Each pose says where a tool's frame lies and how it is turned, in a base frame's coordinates. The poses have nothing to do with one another.
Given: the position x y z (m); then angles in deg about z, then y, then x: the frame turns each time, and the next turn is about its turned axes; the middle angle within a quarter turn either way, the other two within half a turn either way.
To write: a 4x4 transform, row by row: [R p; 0 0 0 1], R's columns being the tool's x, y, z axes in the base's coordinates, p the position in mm. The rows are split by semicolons. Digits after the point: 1 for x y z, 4 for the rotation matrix.
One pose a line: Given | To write
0.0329 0.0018 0.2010 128.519 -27.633 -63.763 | -0.5517 -0.6050 -0.5741 32.9; 0.6932 0.0502 -0.7190 1.8; 0.4638 -0.7947 0.3917 201.0; 0 0 0 1
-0.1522 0.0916 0.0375 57.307 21.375 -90.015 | 0.5030 -0.1966 -0.8416 -152.2; 0.7837 -0.3069 0.5401 91.6; -0.3645 -0.9312 -0.0002 37.5; 0 0 0 1
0.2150 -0.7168 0.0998 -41.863 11.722 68.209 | 0.7292 0.3882 -0.5635 215.0; -0.6534 0.1506 -0.7419 -716.8; -0.2032 0.9092 0.3635 99.8; 0 0 0 1
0.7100 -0.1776 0.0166 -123.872 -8.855 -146.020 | -0.5507 -0.7364 0.3929 710.0; -0.8204 0.3907 -0.4175 -177.6; 0.1539 -0.5522 -0.8193 16.6; 0 0 0 1
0.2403 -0.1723 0.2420 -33.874 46.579 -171.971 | 0.5707 -0.6361 -0.5193 240.3; -0.3831 -0.7656 0.5168 -172.3; -0.7263 -0.0960 -0.6806 242.0; 0 0 0 1
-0.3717 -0.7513 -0.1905 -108.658 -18.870 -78.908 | -0.3027 0.0807 0.9497 -371.7; -0.8965 -0.3622 -0.2550 -751.3; 0.3234 -0.9286 0.1820 -190.5; 0 0 0 1
